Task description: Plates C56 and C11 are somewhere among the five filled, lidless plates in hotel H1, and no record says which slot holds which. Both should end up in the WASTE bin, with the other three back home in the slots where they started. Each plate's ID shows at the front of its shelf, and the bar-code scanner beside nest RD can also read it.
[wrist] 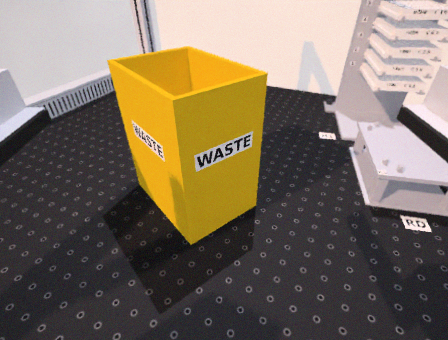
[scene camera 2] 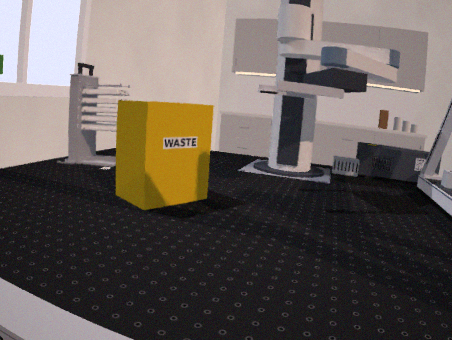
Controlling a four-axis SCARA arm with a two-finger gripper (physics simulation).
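Seen in the pictures: gripper, fingertip midpoint: (wrist: pixel 223 94) (scene camera 2: pixel 267 87); arm's base, link origin: (scene camera 2: pixel 288 173).
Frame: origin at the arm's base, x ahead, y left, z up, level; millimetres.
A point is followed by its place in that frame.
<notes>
The yellow WASTE bin (scene camera 2: pixel 175 170) {x 583, y -151, z 83 mm} (wrist: pixel 220 185) {x 481, y -157, z 89 mm} stands upright; the visible part of its inside in the wrist view shows no plate. Hotel H1 (scene camera 2: pixel 82 120) {x 363, y -602, z 147 mm} (wrist: pixel 352 85) {x 365, y -611, z 83 mm} holds several stacked pale plates (wrist: pixel 400 50) {x 308, y -494, z 188 mm}; their front labels are too blurred to read surely. Nest RD (wrist: pixel 407 150) {x 263, y -372, z 73 mm} is a low white stand in front of the hotel, cut by the right edge. My gripper (scene camera 2: pixel 300 90) (wrist: pixel 223 94) {x 410, y -21, z 265 mm} is open and empty, with one finger at each side of the wrist view. It is raised well above the deck, apart from the bin and hotel.
The RD label (wrist: pixel 415 223) {x 237, y -279, z 13 mm} lies on the dark perforated deck (scene camera 2: pixel 225 270) {x 794, y 26, z 13 mm} (wrist: pixel 300 280) {x 362, y -123, z 13 mm}. The arm's column (scene camera 2: pixel 272 135) {x 40, y -63, z 128 mm} stands behind and right of the bin. A dark grey box (scene camera 2: pixel 390 162) {x -35, y 363, z 81 mm} stands farther right. A pale frame (scene camera 2: pixel 435 150) {x 99, y 479, z 153 mm} rises at the right edge.
</notes>
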